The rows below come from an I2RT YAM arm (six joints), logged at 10 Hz.
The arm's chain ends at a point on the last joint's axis. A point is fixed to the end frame.
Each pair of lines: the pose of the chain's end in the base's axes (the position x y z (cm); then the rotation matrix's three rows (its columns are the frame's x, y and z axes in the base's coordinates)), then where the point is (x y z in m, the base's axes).
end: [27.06 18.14 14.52], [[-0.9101 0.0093 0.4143], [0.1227 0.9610 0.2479], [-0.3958 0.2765 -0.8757]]
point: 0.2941 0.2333 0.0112
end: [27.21 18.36 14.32], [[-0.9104 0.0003 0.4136], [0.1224 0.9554 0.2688], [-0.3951 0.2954 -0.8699]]
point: 0.2954 0.2383 0.0102
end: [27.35 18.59 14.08], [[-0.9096 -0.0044 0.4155], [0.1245 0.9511 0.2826], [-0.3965 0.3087 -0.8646]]
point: 0.2970 0.2426 0.0087
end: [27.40 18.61 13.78], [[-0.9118 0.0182 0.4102], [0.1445 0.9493 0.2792], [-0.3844 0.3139 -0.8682]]
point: 0.2970 0.2430 0.0057
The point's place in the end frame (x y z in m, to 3 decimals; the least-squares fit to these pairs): 0.038 0.013 0.140
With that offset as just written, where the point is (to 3 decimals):
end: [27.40 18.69 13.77], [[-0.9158 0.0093 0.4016], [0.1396 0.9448 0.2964], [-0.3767 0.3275 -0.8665]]
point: 0.296 0.246 0.006
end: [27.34 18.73 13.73], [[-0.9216 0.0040 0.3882], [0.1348 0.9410 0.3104], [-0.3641 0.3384 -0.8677]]
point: 0.293 0.248 0.006
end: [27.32 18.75 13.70], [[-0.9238 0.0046 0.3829], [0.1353 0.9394 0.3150], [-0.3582 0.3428 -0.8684]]
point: 0.292 0.249 0.006
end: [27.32 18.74 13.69], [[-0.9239 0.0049 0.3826], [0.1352 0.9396 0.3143], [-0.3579 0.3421 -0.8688]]
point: 0.292 0.249 0.006
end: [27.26 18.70 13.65], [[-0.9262 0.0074 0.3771], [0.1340 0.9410 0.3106], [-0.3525 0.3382 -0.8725]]
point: 0.290 0.248 0.005
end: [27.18 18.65 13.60], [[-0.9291 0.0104 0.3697], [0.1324 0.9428 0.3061], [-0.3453 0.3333 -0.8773]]
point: 0.288 0.247 0.004
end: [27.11 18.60 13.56], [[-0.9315 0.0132 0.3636], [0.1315 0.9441 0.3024], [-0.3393 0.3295 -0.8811]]
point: 0.287 0.246 0.004
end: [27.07 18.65 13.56], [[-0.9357 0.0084 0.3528], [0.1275 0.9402 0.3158], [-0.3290 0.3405 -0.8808]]
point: 0.285 0.248 0.004
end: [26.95 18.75 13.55], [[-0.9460 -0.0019 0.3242], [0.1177 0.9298 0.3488], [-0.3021 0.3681 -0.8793]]
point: 0.279 0.253 0.006
